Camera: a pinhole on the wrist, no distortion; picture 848 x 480 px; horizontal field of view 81.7 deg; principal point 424.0 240.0 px. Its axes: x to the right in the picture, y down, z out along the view. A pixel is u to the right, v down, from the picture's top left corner.
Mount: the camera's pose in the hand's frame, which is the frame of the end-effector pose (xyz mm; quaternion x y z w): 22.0 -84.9 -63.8 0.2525 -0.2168 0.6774 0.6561
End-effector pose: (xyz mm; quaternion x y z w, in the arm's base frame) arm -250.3 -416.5 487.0 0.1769 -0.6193 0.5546 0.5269
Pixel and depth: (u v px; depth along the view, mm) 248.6 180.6 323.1
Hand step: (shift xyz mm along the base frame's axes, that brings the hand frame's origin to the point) 218.5 -190.7 275.9
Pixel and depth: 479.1 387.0 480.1
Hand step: 157.6 -452.1 154.0
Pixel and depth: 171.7 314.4 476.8
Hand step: 400.1 -329.9 298.7
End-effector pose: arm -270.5 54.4 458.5 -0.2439 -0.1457 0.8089 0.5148
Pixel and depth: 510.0 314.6 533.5
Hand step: 51.2 129.0 523.6
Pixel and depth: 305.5 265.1 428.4
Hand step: 209.7 212.3 377.5
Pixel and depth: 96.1 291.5 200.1
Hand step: 230.3 147.6 157.5
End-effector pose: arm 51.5 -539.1 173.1 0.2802 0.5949 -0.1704 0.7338
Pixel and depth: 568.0 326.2 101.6
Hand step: -44.3 -119.3 -30.9
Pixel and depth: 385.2 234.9 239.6
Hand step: -50.3 -260.5 -74.3
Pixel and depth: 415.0 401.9 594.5
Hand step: 1.6 -628.9 90.4
